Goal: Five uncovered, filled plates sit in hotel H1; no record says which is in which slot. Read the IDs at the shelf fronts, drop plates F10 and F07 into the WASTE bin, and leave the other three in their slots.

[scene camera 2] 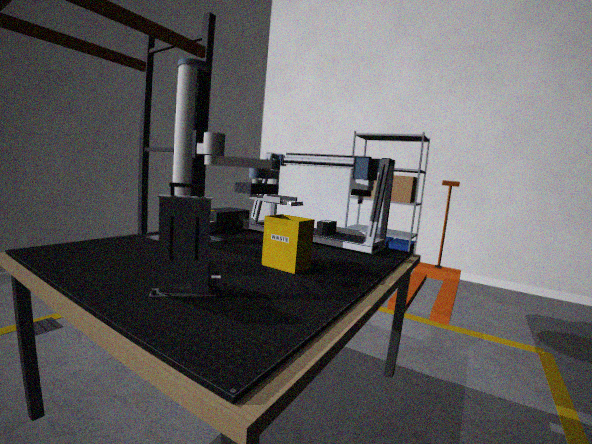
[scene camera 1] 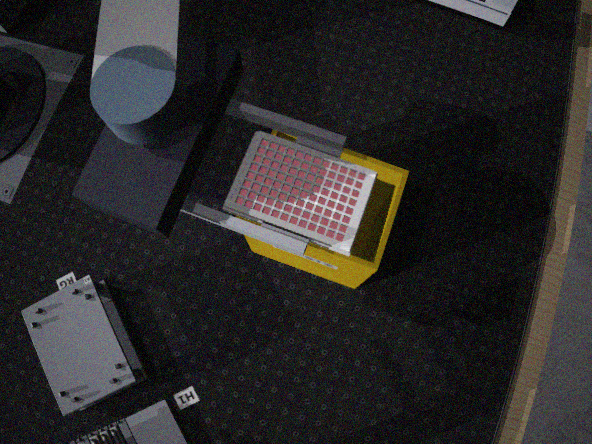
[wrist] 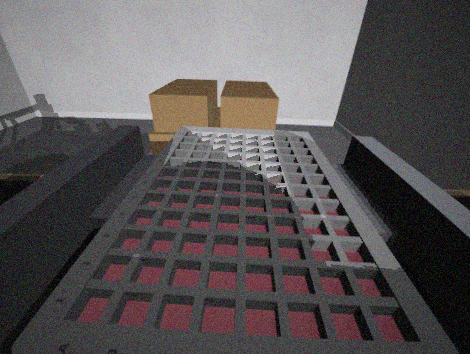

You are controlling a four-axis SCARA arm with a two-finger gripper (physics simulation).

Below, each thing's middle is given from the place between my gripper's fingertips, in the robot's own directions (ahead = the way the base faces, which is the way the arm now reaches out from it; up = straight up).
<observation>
The low grey nest (scene camera 1: 76,343) is 27 cm behind my hand, 25 cm to the right of it and 21 cm below it. From my hand the other things lie so: hotel H1 (scene camera 2: 183,269): 43 cm to the right, 13 cm below, 7 cm behind.
</observation>
